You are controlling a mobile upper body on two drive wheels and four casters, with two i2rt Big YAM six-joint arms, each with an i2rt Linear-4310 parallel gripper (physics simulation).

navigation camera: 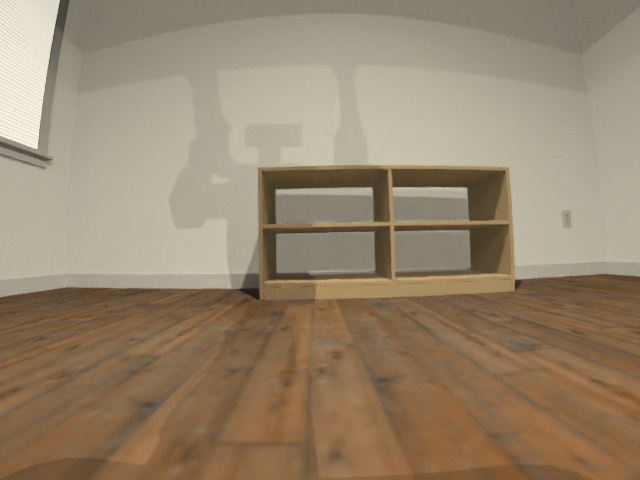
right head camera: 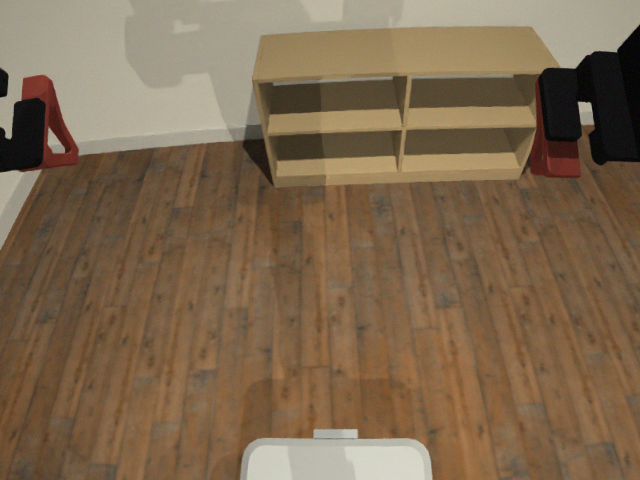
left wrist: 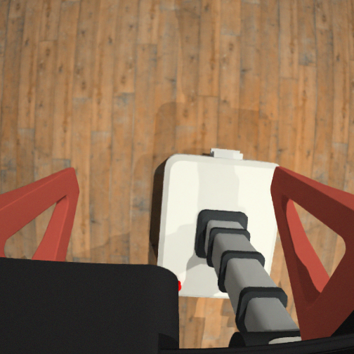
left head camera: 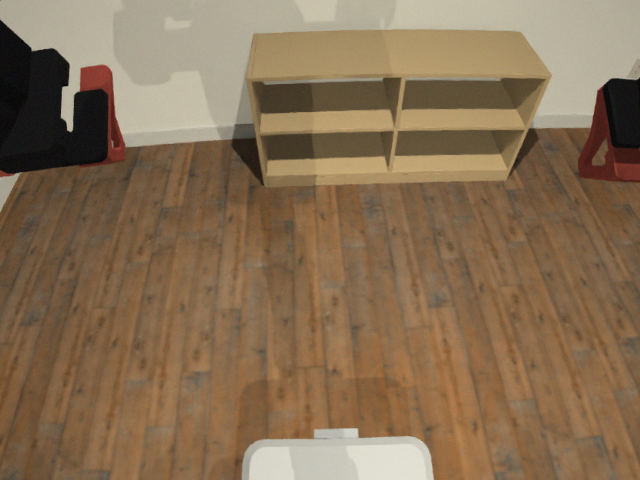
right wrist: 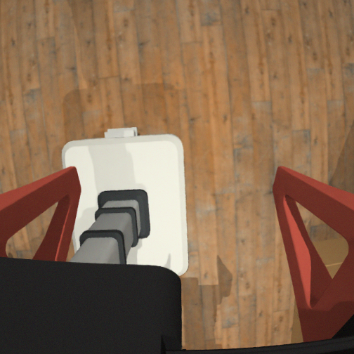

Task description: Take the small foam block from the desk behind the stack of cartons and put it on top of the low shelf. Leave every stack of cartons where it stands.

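Frame: origin at the left arm's base, x ahead, y left, z up, level; metres.
Where they show: left gripper, fingertip midpoint: (right head camera: pixel 26 164) (left head camera: pixel 67 159); right gripper, fingertip midpoint: (right head camera: pixel 592 167) (left head camera: pixel 633 171).
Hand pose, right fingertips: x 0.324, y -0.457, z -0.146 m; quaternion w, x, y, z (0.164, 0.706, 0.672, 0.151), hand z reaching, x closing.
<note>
After its pixels a point has its place.
The low shelf (left head camera: pixel 392 51) @(x 1.704, y -0.502, z -0.800 m) (right head camera: pixel 398 50) @(x 1.699, y -0.498, z -0.800 m) (navigation camera: pixel 361 289) @(x 1.533, y -0.379, z -1.368 m) is light wood with four compartments and stands against the far wall, a stretch of floor ahead of the robot. Nothing lies on its top in the head views. My left gripper (left wrist: pixel 174 177) is open and empty, high over the floor beside the robot's white base. My right gripper (right wrist: pixel 176 177) is open and empty on the other side. Both are well short of the shelf. A tan carton-like surface (right wrist: pixel 327 247) shows in part through the right finger in the right wrist view. The foam block and the desk do not show.
The robot's white base (left head camera: pixel 268 465) @(x 0.248, y -0.039, z -1.150 m) (right head camera: pixel 268 465) @(x 0.245, y -0.044, z -1.150 m) (left wrist: pixel 187 185) (right wrist: pixel 165 165) is at the bottom of the head views. The wall (navigation camera: pixel 439 118) @(x 1.968, y -0.989, z -0.340 m) runs behind the shelf, with an outlet (navigation camera: pixel 566 218) @(x 2.002, y -1.905, z -1.009 m) at right. A window (navigation camera: pixel 25 77) @(x 1.497, y 1.501, z -0.159 m) is at upper left. Robot shadows fall on the wall and shelf.
</note>
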